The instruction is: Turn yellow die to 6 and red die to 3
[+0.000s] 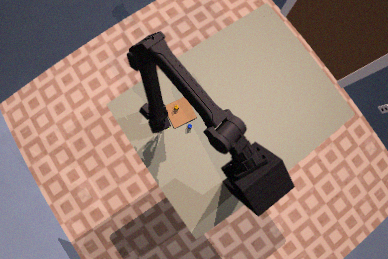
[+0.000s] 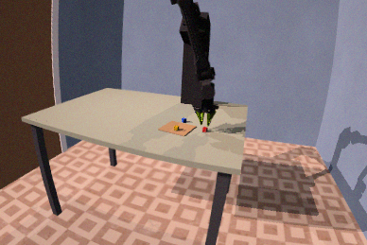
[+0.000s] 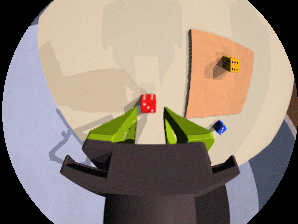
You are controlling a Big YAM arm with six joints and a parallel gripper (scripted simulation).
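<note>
The red die is 3 cm below my hand. Also, from my hand: yellow die 9 cm ahead, 10 cm to the right, 3 cm below; blue die 3 cm behind, 15 cm to the right, 3 cm below; orange mat 6 cm ahead, 12 cm to the right, 4 cm below.
</note>
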